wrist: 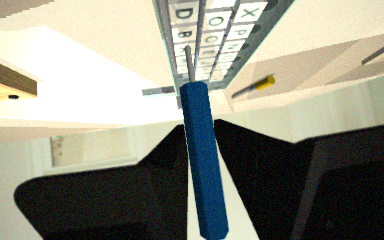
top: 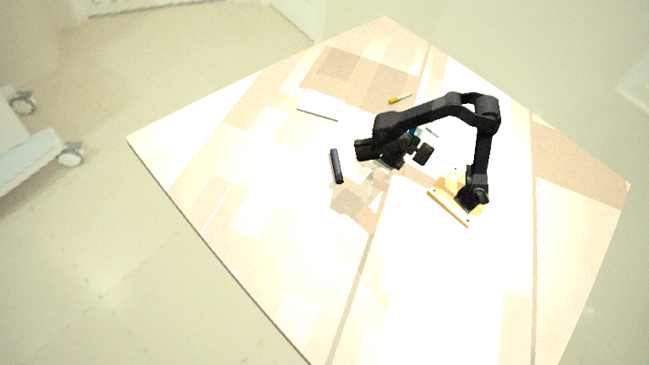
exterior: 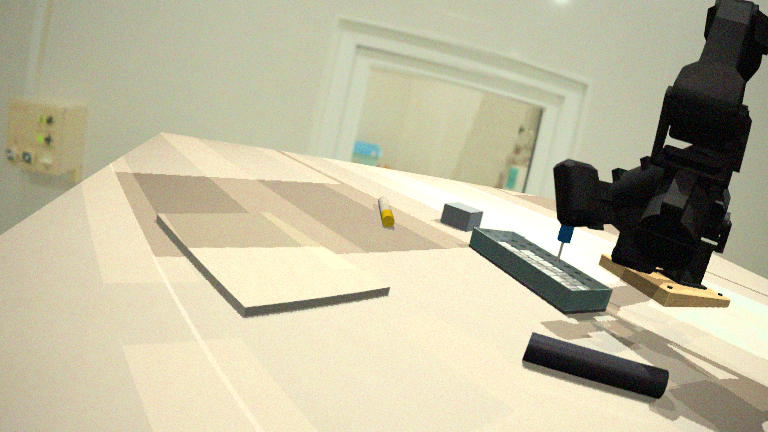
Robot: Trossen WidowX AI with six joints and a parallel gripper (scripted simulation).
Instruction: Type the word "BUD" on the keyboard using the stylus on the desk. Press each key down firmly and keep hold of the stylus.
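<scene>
Right now my gripper tip is 2 cm short of the grey-green keyboard, 1 cm to the left of it and 6 cm above it. Round my gripper tip: blue stylus: 1 cm below; small grey block: 7 cm ahead, 21 cm to the right, 6 cm below; dark cylinder: 7 cm ahead, 23 cm to the left, 7 cm below.
</scene>
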